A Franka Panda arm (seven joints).
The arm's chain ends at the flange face. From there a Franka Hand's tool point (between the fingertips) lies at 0.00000 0.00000 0.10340 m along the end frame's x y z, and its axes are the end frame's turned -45 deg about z.
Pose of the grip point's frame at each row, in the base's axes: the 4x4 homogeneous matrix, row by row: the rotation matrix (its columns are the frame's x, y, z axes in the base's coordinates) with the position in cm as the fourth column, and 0 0 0 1 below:
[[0.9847, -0.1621, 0.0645, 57.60], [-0.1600, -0.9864, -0.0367, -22.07], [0.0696, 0.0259, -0.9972, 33.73], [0, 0, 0, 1]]
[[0.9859, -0.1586, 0.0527, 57.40], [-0.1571, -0.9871, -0.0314, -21.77], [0.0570, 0.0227, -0.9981, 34.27], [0, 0, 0, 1]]
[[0.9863, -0.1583, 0.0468, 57.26], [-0.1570, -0.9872, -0.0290, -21.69], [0.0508, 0.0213, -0.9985, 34.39], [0, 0, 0, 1]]
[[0.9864, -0.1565, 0.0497, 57.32], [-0.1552, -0.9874, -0.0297, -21.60], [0.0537, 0.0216, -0.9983, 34.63], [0, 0, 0, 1]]
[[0.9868, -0.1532, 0.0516, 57.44], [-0.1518, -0.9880, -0.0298, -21.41], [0.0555, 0.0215, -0.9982, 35.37], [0, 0, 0, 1]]
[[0.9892, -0.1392, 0.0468, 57.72], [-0.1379, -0.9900, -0.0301, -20.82], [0.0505, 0.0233, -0.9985, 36.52], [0, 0, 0, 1]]
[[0.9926, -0.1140, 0.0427, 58.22], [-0.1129, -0.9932, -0.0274, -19.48], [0.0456, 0.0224, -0.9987, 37.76], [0, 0, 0, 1]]
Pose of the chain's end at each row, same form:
[[0.5817, -0.8109, 0.0645, 56.93], [-0.8106, -0.5844, -0.0367, -21.69], [0.0675, -0.0309, -0.9972, 44.04], [0, 0, 0, 1]]
[[0.5850, -0.8093, 0.0527, 56.86], [-0.8091, -0.5869, -0.0314, -21.45], [0.0564, -0.0243, -0.9981, 44.59], [0, 0, 0, 1]]
[[0.5855, -0.8094, 0.0468, 56.78], [-0.8091, -0.5870, -0.0290, -21.39], [0.0510, -0.0209, -0.9985, 44.71], [0, 0, 0, 1]]
[[0.5868, -0.8082, 0.0497, 56.81], [-0.8079, -0.5885, -0.0297, -21.29], [0.0532, -0.0227, -0.9983, 44.95], [0, 0, 0, 1]]
[[0.5894, -0.8061, 0.0516, 56.91], [-0.8060, -0.5913, -0.0298, -21.10], [0.0544, -0.0240, -0.9982, 45.69], [0, 0, 0, 1]]
[[0.6010, -0.7979, 0.0468, 57.24], [-0.7975, -0.6025, -0.0301, -20.51], [0.0522, -0.0192, -0.9985, 46.84], [0, 0, 0, 1]]
[[0.6213, -0.7825, 0.0427, 57.78], [-0.7821, -0.6225, -0.0274, -19.20], [0.0481, -0.0164, -0.9987, 48.09], [0, 0, 0, 1]]

